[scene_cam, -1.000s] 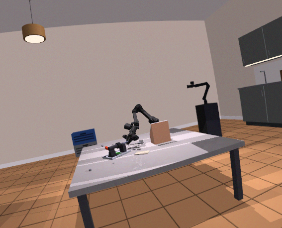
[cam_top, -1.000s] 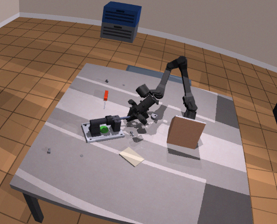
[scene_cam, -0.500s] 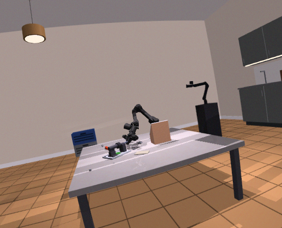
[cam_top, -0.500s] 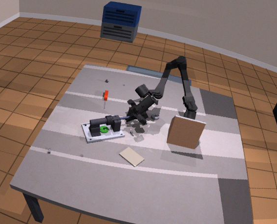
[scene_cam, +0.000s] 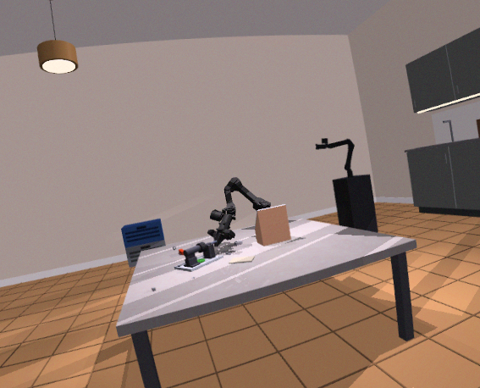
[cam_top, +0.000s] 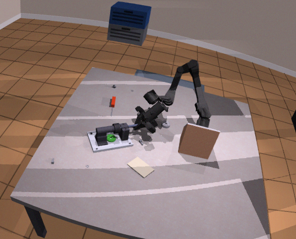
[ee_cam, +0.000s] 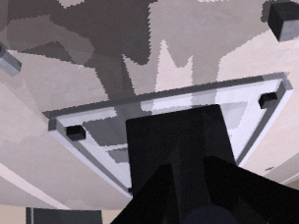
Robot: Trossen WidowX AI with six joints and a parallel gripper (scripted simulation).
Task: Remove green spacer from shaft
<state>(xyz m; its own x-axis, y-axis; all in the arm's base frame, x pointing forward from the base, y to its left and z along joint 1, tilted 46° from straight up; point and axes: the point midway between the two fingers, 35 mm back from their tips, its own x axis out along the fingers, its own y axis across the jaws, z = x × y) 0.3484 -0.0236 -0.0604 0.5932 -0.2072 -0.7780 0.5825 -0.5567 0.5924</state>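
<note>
Now: gripper tip 50 mm short of the thin shaft, 40 mm to the right of it and 30 mm below it. Also, from my gripper tip: green spacer 110 mm ahead, 80 mm to the left, 40 mm below; beige card 100 mm behind, 210 mm to the left, 50 mm below; toothed disc 160 mm behind, 170 mm to the right, 50 mm below.
</note>
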